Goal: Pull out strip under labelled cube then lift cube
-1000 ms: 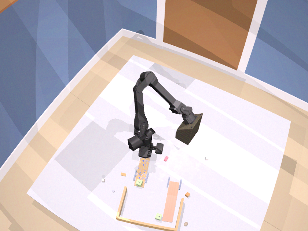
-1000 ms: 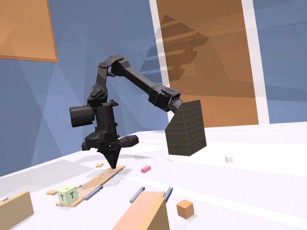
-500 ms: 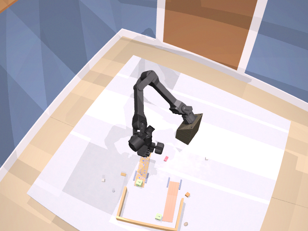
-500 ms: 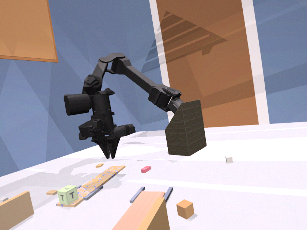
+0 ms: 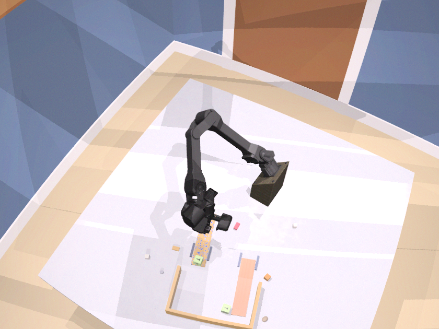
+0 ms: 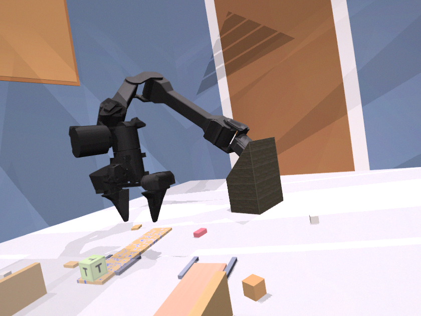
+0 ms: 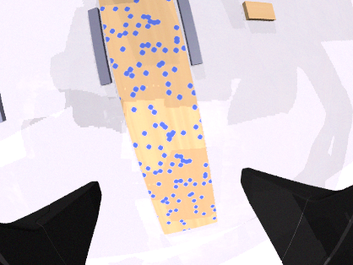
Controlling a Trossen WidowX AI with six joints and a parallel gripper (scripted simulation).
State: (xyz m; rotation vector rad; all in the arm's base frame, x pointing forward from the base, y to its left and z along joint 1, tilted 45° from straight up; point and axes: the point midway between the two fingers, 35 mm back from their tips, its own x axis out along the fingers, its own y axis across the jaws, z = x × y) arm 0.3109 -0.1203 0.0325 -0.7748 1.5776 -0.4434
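The pink block lies 90 mm to the left of my gripper tip, 90 mm behind it and 50 mm below it. The rest, counted from my gripper tip: orange cube 310 mm to the left, 40 mm below, 40 mm ahead.
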